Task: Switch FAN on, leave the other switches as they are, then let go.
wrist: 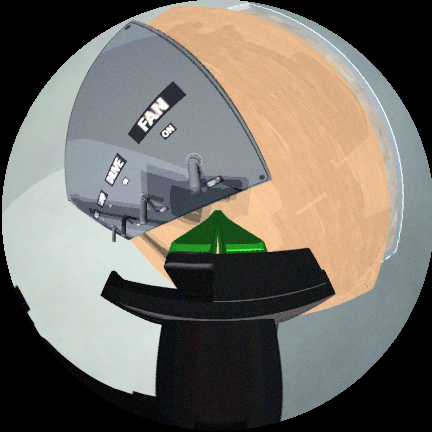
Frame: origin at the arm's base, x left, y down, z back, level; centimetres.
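Where they show: gripper, fingertip midpoint: (217, 214).
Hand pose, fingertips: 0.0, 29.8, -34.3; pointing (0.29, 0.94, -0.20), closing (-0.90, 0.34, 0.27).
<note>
Each offset is from my fingertips to the top centre of the thing, as dx, dy, dz. "spot": to the spot under its first point. Level surfaces: height alone.
The FAN switch {spot: +1.3, +0.6, -4.4} (195, 175) is a grey lever on the grey panel (100, 90), below the FAN label {+3.6, -0.9, -12.4} (156, 112) and the small ON label {spot: +3.0, +0.9, -10.1} (168, 131). Its tip points away from ON, toward the panel's lower edge, beside a small label {spot: +1.2, +4.8, -2.7} (215, 181) seen at a steep angle. The DRIVE switch {spot: +13.0, +0.9, -1.8} (144, 210) stands further left, with two smaller switches (124, 225) (114, 233) beyond it; their exact positions are hard to tell. My gripper (217, 214) is shut and empty, its green fingertips just below and right of the FAN lever in the view, apart from it.
The panel stands over a wooden table top {dy +12.4} (310, 150). The panel's lower edge runs obliquely above my fingers in the view, and its near right corner has a screw {-4.8, +5.8, -1.9} (262, 177). The DRIVE label {+15.3, -0.9, -9.8} (116, 169) and smaller labels (102, 199) (97, 214) lie to the left.
</note>
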